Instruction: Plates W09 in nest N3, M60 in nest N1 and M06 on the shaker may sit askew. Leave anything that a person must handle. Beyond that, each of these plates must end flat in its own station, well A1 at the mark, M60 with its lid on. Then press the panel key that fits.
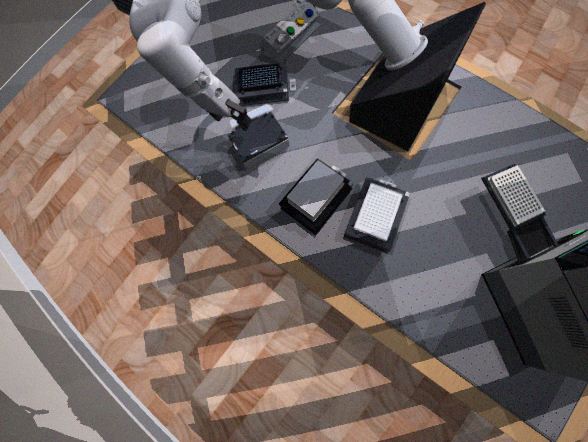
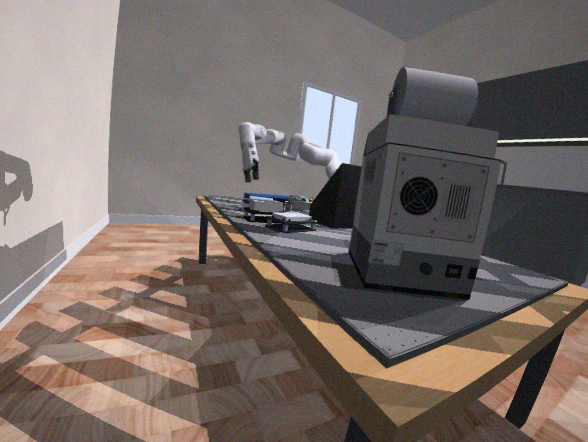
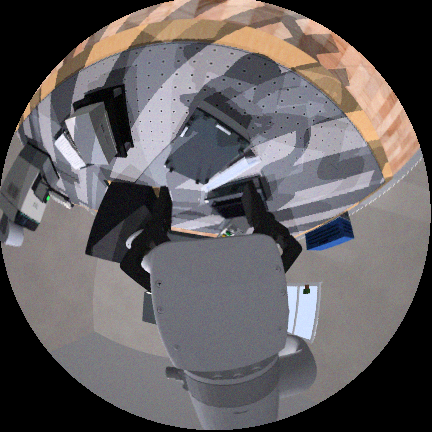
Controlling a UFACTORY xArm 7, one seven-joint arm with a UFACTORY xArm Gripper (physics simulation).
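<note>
My gripper [image 1: 243, 121] [image 2: 251, 176] [image 3: 207, 191] is open and empty, above the rear edge of a dark square platform [image 1: 257, 135] [image 3: 207, 145] with small clips; a bright strip [image 1: 260, 112] [image 3: 232, 172] lies behind it. A black plate [image 1: 260, 76] [image 3: 232, 196] sits on a dark base further back. A grey block-like plate [image 1: 317, 189] [image 2: 265, 204] [image 3: 93, 131] stands on a black nest, its top smooth. A white well plate [image 1: 377, 211] [image 2: 292, 216] [image 3: 70, 149] sits in the neighbouring dark nest. Labels and A1 marks are unreadable; slight tilts cannot be told.
A panel [image 1: 295, 25] [image 3: 227, 233] with green, yellow and blue keys stands at the back. A large black slanted board [image 1: 410, 95] [image 2: 340, 195] [image 3: 122, 220] rises by the arm's base. A beige well plate [image 1: 517, 195] rests near the big machine [image 1: 540, 305] [image 2: 430, 200] [image 3: 22, 192].
</note>
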